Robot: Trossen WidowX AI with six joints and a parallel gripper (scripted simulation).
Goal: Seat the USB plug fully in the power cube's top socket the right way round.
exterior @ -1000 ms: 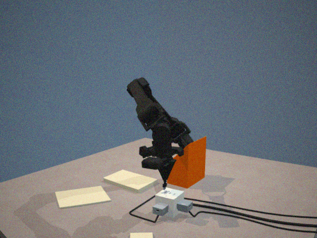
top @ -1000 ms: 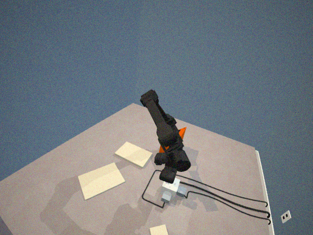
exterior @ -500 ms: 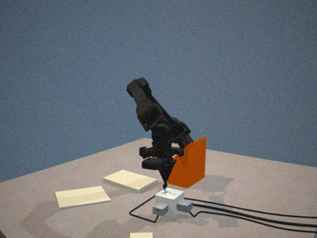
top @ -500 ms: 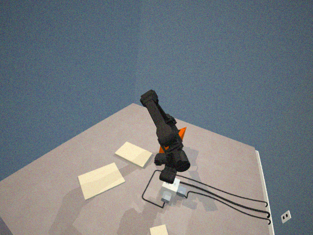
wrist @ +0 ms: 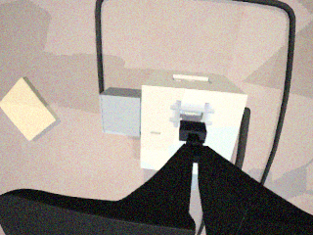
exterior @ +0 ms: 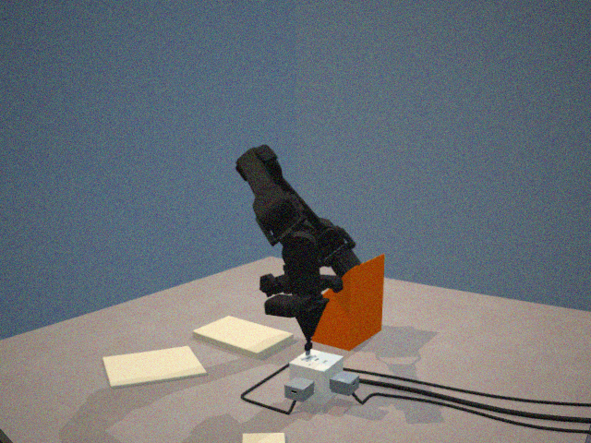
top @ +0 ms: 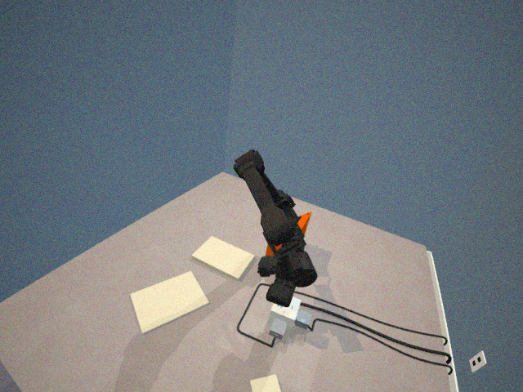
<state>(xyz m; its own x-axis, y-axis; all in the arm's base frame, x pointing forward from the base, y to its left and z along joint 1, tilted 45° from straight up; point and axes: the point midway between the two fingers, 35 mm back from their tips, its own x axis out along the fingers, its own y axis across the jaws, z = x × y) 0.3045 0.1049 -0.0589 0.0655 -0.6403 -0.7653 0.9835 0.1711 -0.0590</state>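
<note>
Right now the USB plug is 20 mm below my gripper tip.
</note>
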